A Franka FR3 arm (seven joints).
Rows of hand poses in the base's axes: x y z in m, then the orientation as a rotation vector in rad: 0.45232 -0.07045 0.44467 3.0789 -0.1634 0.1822; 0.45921 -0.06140 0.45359 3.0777 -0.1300 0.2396; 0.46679 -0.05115 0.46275 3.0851 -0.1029 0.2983; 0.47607 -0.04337 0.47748 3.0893 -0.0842 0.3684; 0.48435 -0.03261 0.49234 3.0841 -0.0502 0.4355; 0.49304 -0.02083 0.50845 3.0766 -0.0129 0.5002; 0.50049 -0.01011 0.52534 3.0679 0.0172 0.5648; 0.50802 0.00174 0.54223 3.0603 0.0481 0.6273; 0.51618 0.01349 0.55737 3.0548 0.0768 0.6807; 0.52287 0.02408 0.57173 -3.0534 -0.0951 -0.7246
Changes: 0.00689 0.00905 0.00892 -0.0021 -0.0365 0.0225; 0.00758 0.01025 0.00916 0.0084 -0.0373 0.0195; 0.00928 0.00778 0.01473 0.0083 -0.0447 0.0140; 0.00828 0.01076 0.01486 -0.0011 -0.0429 0.0225; 0.00869 0.01178 0.01611 -0.0022 -0.0415 0.0244; 0.00745 0.01072 0.01689 -0.0009 -0.0415 0.0199; 0.00753 0.01185 0.01689 0.0013 -0.0400 0.0208; 0.00816 0.01175 0.01514 0.0030 -0.0339 0.0196; 0.00669 0.01059 0.01436 0.0107 -0.0271 0.0143
